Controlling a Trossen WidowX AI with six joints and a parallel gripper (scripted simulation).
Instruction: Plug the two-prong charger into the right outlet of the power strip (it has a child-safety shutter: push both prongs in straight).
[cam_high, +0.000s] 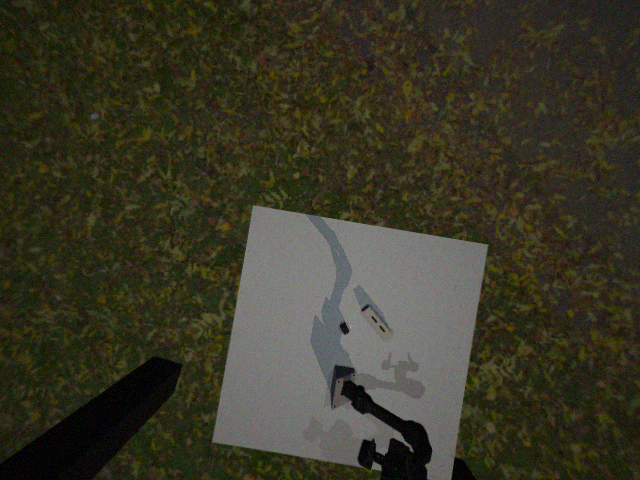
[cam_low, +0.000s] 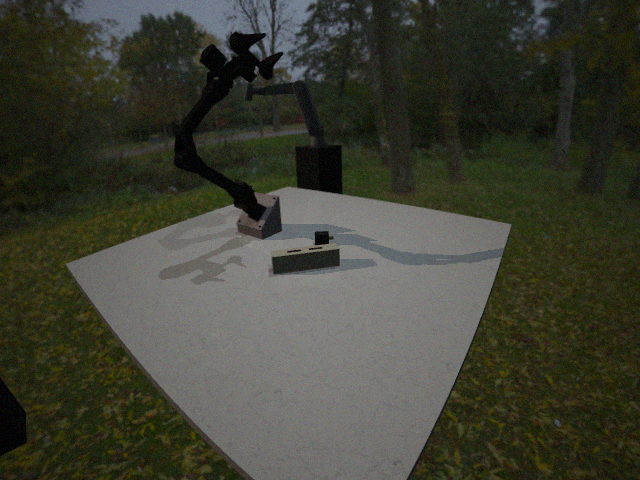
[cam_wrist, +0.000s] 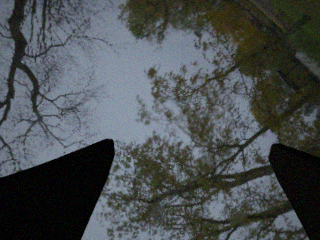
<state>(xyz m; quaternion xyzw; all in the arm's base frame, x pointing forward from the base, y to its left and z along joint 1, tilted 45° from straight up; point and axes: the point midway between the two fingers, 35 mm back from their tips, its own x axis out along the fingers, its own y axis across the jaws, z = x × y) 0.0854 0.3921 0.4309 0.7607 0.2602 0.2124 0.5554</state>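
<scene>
Now: the black two-prong charger 64 cm below my gripper tip, 10 cm to the left of it and 9 cm ahead of it.
</scene>
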